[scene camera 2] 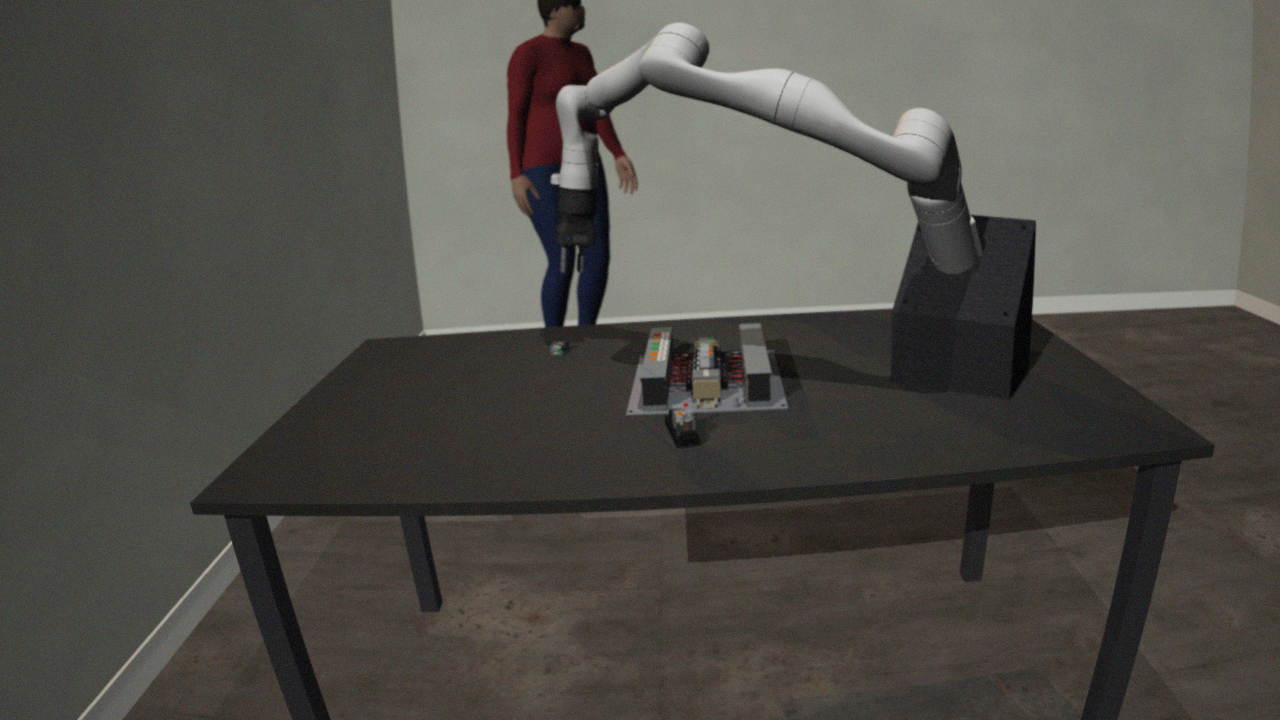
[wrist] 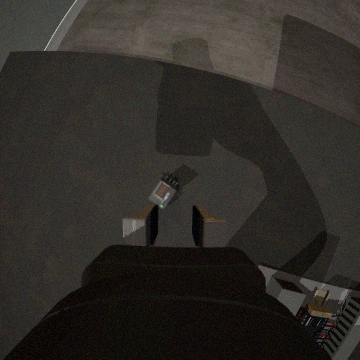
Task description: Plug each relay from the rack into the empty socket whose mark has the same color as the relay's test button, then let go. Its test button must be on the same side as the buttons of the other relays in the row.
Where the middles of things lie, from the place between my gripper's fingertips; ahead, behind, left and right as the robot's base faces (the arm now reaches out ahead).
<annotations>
I see my gripper 280 mm past the panel plate (scene camera 2: 677, 394), 200 mm to the right of it and 170 mm above it.
</annotations>
